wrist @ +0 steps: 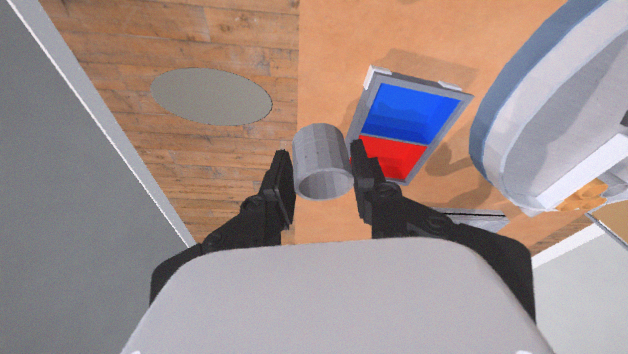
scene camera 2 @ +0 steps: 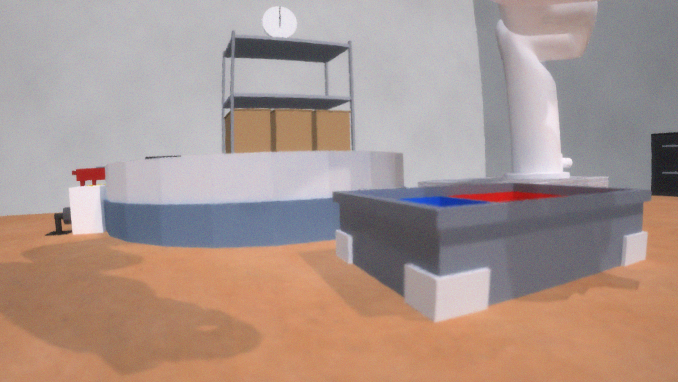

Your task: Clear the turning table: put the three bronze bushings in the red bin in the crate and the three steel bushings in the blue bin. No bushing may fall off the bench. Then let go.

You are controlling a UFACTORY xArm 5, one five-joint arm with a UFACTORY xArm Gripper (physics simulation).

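Frame: origin at the arm's base, x left, y ahead, z down, level; centimetres.
Seen in the pictures: gripper, fingertip midpoint: (wrist: 321, 163); arm's base, origin of the base link: (scene camera 2: 536, 178).
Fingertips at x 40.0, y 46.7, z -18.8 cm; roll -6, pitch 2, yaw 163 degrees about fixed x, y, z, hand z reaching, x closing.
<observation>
Offsets run from my fingertips to a thing's top centre. "pt": to the spot under its first point.
My gripper (wrist: 321, 163) is shut on a grey steel bushing {dx +0.0, dy -0.3, dz -1.9 cm} (wrist: 319, 145), an upright-looking hollow cylinder, high above the bench. Neither shows in the scene view. The grey crate {dx -14.6, dy -8.9, dz +18.0 cm} (scene camera 2: 540, 245) (wrist: 452, 120) lies right of the bushing in the wrist view. Its blue bin {pt dx -20.9, dy -9.0, dz +19.2 cm} (scene camera 2: 440, 201) (wrist: 412, 112) is partly shadowed. Its red bin {pt dx -20.4, dy -16.6, dz +19.3 cm} (scene camera 2: 505, 196) (wrist: 400, 155) is partly behind the right finger. The turning table (scene camera 2: 250, 177) (wrist: 487, 112) is farther right. Bronze bushings {dx -52.7, dy -12.3, dz +13.9 cm} (wrist: 582, 195) cluster beyond a white bar at its edge; their number is unclear.
The white robot arm (scene camera 2: 532, 110) stands behind the crate. A white block {pt dx -43.6, dy +24.5, dz +20.1 cm} (scene camera 2: 87, 210) with a red part (scene camera 2: 90, 175) stands left of the turning table. A shelf rack (scene camera 2: 290, 49) is behind. The bench edge and a grey disc (wrist: 210, 96) show left in the wrist view.
</observation>
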